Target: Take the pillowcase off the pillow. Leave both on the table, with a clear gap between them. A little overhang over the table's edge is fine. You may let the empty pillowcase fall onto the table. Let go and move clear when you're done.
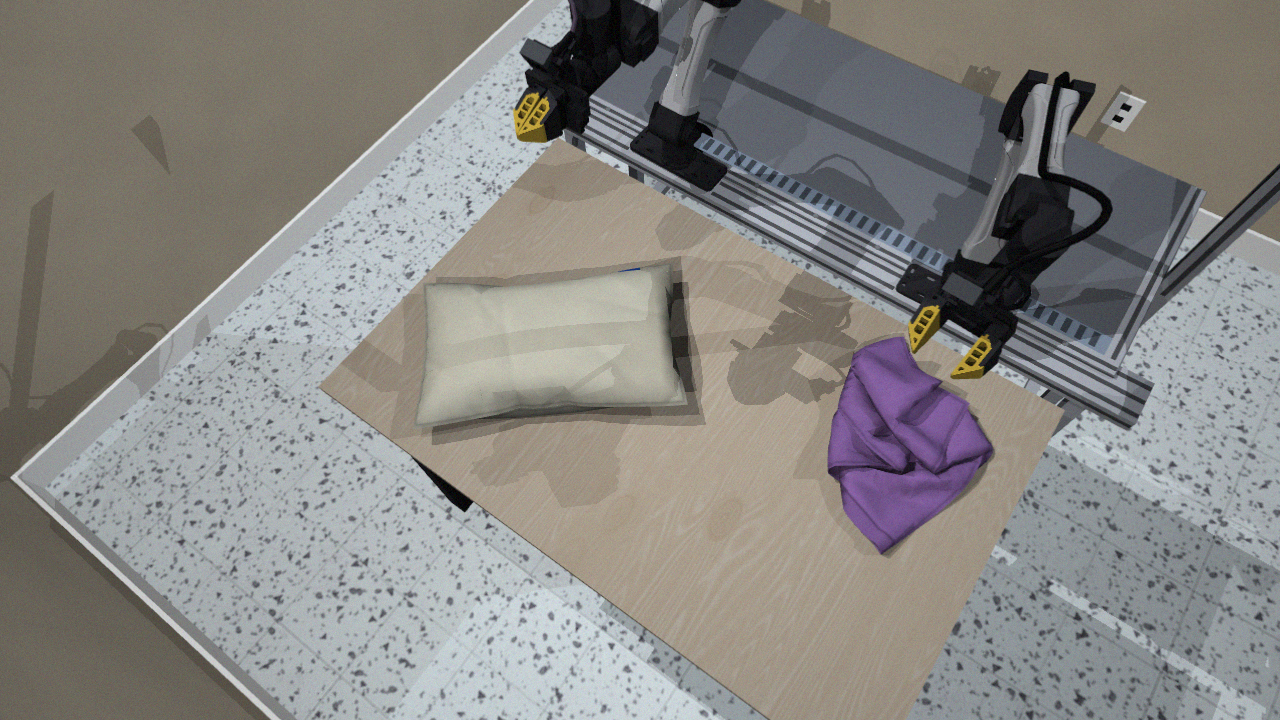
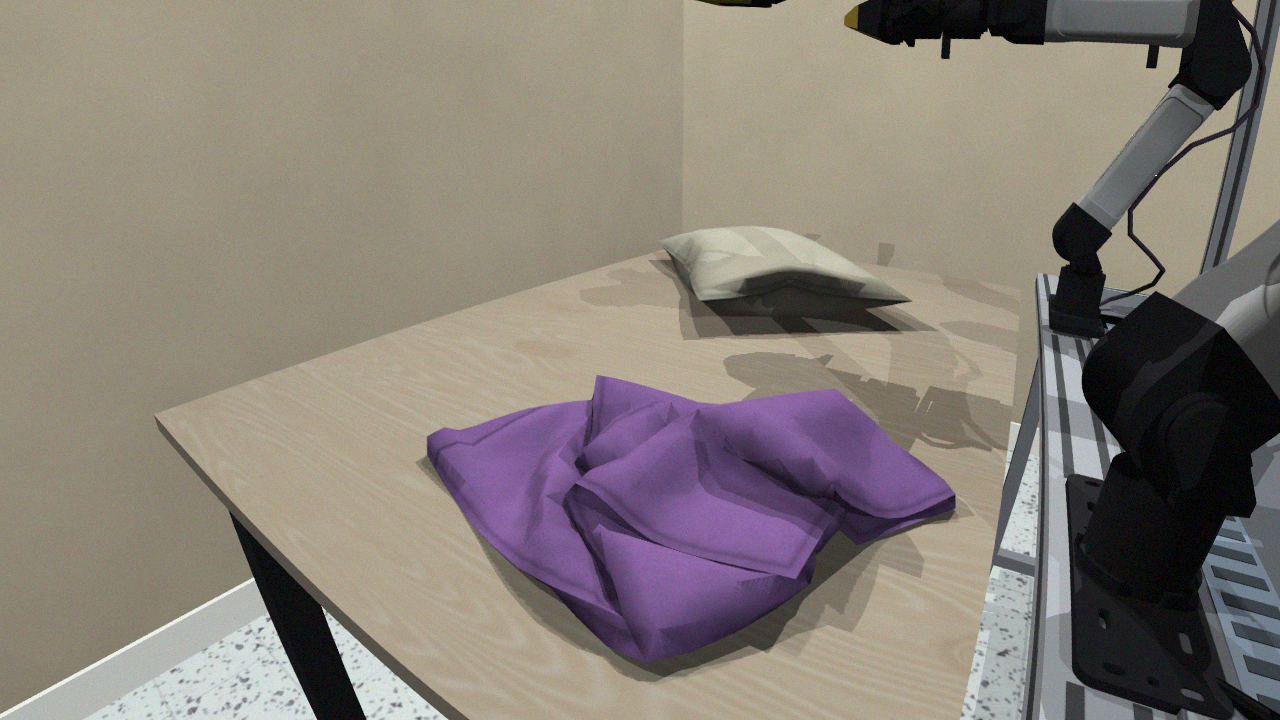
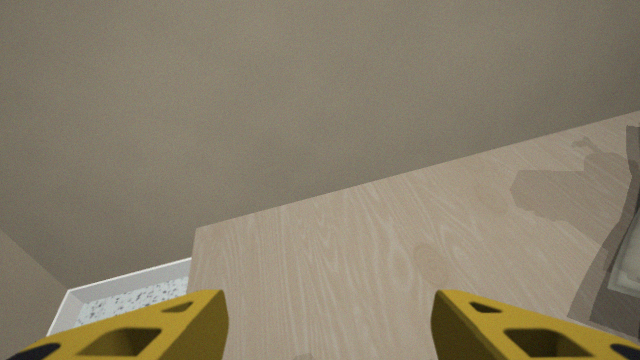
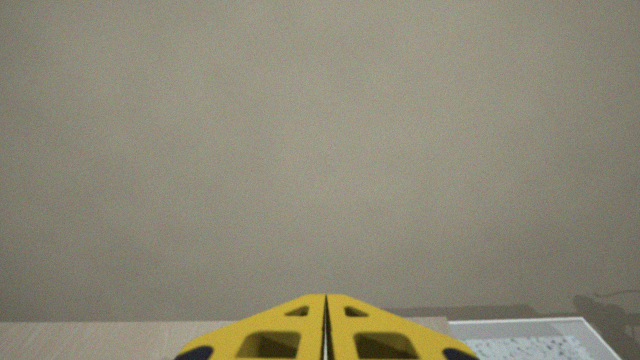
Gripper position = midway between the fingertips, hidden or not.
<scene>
In view: the left gripper (image 1: pixel 931 364), the right gripper (image 1: pixel 518 137) and a purple pillowcase (image 2: pixel 664 524).
The purple pillowcase shows as well in image 1 (image 1: pixel 903 448). The left gripper is seen too in image 3 (image 3: pixel 329 306). The right gripper shows as well in image 2 (image 2: pixel 844 21) and in image 4 (image 4: pixel 325 310).
</scene>
